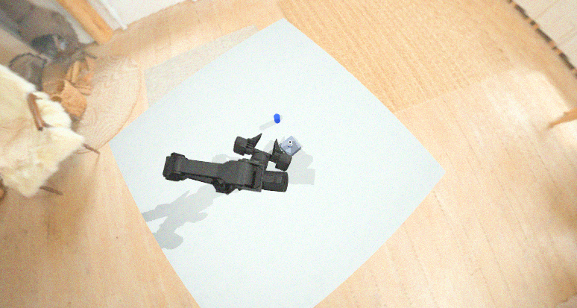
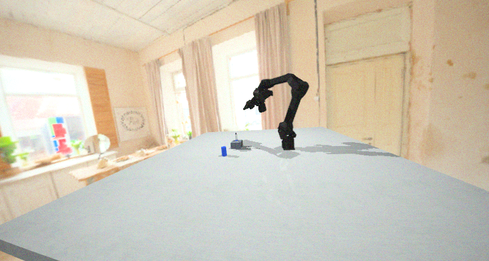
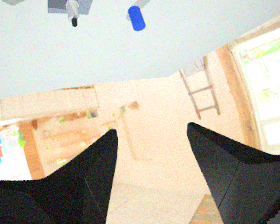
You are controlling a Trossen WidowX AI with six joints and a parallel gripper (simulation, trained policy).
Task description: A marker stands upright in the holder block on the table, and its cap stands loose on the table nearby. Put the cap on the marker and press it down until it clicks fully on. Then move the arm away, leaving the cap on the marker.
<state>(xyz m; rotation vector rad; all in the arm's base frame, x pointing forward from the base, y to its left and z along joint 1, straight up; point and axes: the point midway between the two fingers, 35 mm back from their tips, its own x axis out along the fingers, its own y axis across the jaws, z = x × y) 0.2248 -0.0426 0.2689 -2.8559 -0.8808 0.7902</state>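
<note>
Now: the blue cap 230 mm below my gripper tip, 130 mm to the left of it and 120 mm ahead of it. From my gripper tip the other things lie so: grey holder block: 230 mm below, 80 mm ahead, 20 mm to the right; then white marker: 180 mm below, 80 mm ahead, 20 mm to the right.
</note>
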